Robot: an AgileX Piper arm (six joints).
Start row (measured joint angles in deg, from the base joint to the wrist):
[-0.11 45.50 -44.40 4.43 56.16 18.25]
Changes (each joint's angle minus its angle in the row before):
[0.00 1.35 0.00 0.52 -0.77 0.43]
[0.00 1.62 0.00 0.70 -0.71 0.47]
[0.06 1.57 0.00 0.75 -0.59 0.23]
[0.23 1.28 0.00 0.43 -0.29 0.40]
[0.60 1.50 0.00 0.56 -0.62 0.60]
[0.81 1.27 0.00 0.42 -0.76 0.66]
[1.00 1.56 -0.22 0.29 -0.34 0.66]
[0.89 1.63 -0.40 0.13 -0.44 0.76]
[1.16 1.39 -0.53 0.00 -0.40 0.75]
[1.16 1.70 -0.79 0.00 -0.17 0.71]
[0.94 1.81 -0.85 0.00 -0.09 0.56]
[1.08 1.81 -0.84 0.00 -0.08 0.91]
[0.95 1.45 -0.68 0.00 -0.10 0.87]
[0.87 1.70 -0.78 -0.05 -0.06 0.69]
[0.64 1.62 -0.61 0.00 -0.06 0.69]
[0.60 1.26 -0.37 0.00 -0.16 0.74]
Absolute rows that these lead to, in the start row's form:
[-0.11 46.85 -44.40 4.95 55.39 18.68]
[-0.11 48.47 -44.40 5.65 54.68 19.15]
[-0.05 50.04 -44.40 6.40 54.09 19.38]
[0.18 51.32 -44.40 6.83 53.80 19.78]
[0.78 52.82 -44.40 7.39 53.18 20.38]
[1.59 54.09 -44.40 7.81 52.42 21.04]
[2.59 55.65 -44.62 8.10 52.08 21.70]
[3.48 57.28 -45.02 8.23 51.64 22.46]
[4.64 58.67 -45.55 8.23 51.24 23.21]
[5.80 60.37 -46.34 8.23 51.07 23.92]
[6.74 62.18 -47.19 8.23 50.98 24.48]
[7.82 63.99 -48.03 8.23 50.90 25.39]
[8.77 65.44 -48.71 8.23 50.80 26.26]
[9.64 67.14 -49.49 8.18 50.74 26.95]
[10.28 68.76 -50.10 8.18 50.68 27.64]
[10.88 70.02 -50.47 8.18 50.52 28.38]

